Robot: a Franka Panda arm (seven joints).
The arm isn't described. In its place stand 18 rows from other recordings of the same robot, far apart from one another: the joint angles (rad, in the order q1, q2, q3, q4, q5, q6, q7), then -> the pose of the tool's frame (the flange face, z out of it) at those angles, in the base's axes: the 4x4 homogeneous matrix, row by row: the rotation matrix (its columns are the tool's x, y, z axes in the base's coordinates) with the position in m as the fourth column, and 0 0 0 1 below.
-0.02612, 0.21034, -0.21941, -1.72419, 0.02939, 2.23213, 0.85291 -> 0.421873 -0.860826 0.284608 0.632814; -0.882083 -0.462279 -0.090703 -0.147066; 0.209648 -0.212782 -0.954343 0.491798; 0 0 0 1
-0.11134, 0.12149, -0.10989, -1.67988, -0.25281, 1.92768, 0.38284 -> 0.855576 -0.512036 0.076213 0.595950; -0.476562 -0.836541 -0.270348 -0.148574; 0.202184 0.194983 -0.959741 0.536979; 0 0 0 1
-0.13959, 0.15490, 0.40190, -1.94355, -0.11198, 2.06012, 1.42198 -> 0.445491 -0.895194 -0.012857 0.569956; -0.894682 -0.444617 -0.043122 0.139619; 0.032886 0.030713 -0.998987 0.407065; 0 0 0 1
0.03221, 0.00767, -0.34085, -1.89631, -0.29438, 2.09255, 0.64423 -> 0.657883 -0.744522 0.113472 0.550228; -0.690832 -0.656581 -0.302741 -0.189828; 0.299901 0.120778 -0.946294 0.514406; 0 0 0 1
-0.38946, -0.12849, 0.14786, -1.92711, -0.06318, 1.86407, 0.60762 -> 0.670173 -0.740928 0.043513 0.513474; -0.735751 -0.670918 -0.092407 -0.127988; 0.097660 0.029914 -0.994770 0.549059; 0 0 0 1
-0.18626, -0.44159, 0.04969, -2.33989, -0.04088, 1.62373, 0.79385 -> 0.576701 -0.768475 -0.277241 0.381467; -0.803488 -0.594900 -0.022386 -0.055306; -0.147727 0.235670 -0.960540 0.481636; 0 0 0 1
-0.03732, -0.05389, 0.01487, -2.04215, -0.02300, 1.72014, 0.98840 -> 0.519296 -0.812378 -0.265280 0.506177; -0.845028 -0.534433 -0.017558 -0.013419; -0.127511 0.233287 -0.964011 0.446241; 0 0 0 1
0.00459, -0.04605, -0.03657, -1.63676, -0.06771, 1.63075, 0.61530 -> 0.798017 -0.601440 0.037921 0.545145; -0.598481 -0.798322 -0.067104 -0.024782; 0.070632 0.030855 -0.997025 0.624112; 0 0 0 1
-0.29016, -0.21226, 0.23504, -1.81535, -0.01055, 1.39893, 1.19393 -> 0.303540 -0.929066 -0.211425 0.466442; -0.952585 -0.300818 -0.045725 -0.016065; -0.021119 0.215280 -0.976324 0.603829; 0 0 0 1
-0.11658, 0.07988, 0.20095, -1.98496, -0.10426, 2.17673, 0.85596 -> 0.744827 -0.656234 0.120789 0.582405; -0.654404 -0.753771 -0.059877 0.043283; 0.130341 -0.034447 -0.990871 0.436490; 0 0 0 1
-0.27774, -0.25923, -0.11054, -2.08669, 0.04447, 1.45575, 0.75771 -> 0.366786 -0.876670 -0.311316 0.402850; -0.875886 -0.438195 0.202013 -0.162874; -0.313515 0.198582 -0.928587 0.509781; 0 0 0 1
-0.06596, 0.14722, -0.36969, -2.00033, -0.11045, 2.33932, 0.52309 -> 0.620798 -0.773256 0.129174 0.546725; -0.746556 -0.633384 -0.203661 -0.249425; 0.239299 0.029997 -0.970482 0.410937; 0 0 0 1
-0.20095, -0.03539, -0.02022, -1.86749, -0.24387, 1.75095, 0.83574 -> 0.544834 -0.829368 -0.123713 0.525266; -0.830657 -0.513617 -0.214957 -0.140386; 0.114737 0.219879 -0.968756 0.520976; 0 0 0 1
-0.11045, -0.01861, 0.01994, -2.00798, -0.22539, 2.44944, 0.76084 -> 0.653494 -0.618888 0.435802 0.584943; -0.608872 -0.771849 -0.183097 -0.053144; 0.449690 -0.145695 -0.881222 0.512987; 0 0 0 1
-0.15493, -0.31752, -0.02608, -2.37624, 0.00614, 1.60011, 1.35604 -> 0.010746 -0.901209 -0.433252 0.382856; -0.994135 -0.056258 0.092364 -0.069595; -0.107613 0.429718 -0.896528 0.416881; 0 0 0 1
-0.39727, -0.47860, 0.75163, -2.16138, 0.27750, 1.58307, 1.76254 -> 0.044565 -0.981452 -0.186458 0.377330; -0.995221 -0.027384 -0.093726 0.208894; 0.086882 0.189744 -0.977982 0.512555; 0 0 0 1
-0.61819, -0.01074, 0.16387, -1.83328, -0.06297, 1.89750, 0.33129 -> 0.717756 -0.695107 0.040663 0.507957; -0.690394 -0.718045 -0.088129 -0.252817; 0.090457 0.035182 -0.995279 0.534073; 0 0 0 1
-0.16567, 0.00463, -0.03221, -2.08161, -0.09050, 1.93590, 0.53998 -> 0.758127 -0.631760 -0.161627 0.518301; -0.645998 -0.761438 -0.053843 -0.110226; -0.089053 0.145230 -0.985382 0.412387; 0 0 0 1
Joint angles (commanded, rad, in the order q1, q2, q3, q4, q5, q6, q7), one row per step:
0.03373 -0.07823 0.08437 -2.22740 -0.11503 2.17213 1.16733
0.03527 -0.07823 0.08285 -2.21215 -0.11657 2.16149 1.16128
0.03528 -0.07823 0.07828 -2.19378 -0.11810 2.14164 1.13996
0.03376 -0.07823 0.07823 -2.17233 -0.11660 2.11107 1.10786
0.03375 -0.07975 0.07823 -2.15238 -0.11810 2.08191 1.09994
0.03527 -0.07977 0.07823 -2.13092 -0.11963 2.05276 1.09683
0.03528 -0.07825 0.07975 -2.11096 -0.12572 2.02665 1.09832
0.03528 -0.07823 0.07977 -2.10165 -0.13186 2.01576 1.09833
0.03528 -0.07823 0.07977 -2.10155 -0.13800 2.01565 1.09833
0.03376 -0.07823 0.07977 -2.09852 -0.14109 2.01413 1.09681
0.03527 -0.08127 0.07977 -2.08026 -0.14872 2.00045 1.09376
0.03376 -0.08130 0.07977 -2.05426 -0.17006 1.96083 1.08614
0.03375 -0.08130 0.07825 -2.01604 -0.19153 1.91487 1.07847
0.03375 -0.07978 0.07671 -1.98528 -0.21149 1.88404 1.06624
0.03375 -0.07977 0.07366 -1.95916 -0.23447 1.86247 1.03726
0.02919 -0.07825 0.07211 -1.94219 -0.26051 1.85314 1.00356
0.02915 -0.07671 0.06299 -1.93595 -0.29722 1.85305 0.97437
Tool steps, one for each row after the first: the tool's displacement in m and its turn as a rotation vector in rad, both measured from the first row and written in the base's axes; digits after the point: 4 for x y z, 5 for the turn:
0.0026 0.0001 0.0060 -0.00152 -0.00428 0.00587
0.0052 -0.0023 0.0127 -0.00466 -0.00110 0.02135
0.0070 -0.0033 0.0199 -0.00720 0.01091 0.04782
0.0082 -0.0036 0.0274 -0.01117 0.01891 0.05340
0.0097 -0.0031 0.0349 -0.01486 0.02640 0.05564
0.0113 -0.0029 0.0412 -0.02233 0.03309 0.05551
0.0120 -0.0033 0.0447 -0.02859 0.03406 0.05688
0.0121 -0.0036 0.0447 -0.03415 0.03357 0.05945
0.0127 -0.0046 0.0461 -0.03692 0.03199 0.06053
0.0144 -0.0042 0.0551 -0.04436 0.02391 0.06628
0.0154 -0.0069 0.0642 -0.06761 0.03616 0.07505
0.0175 -0.0099 0.0787 -0.09108 0.04254 0.08117
0.0198 -0.0126 0.0902 -0.11197 0.04393 0.09228
0.0219 -0.0162 0.1013 -0.13536 0.04217 0.11972
0.0242 -0.0215 0.1083 -0.16127 0.04062 0.15130
0.0261 -0.0292 0.1112 -0.19644 0.04081 0.18011

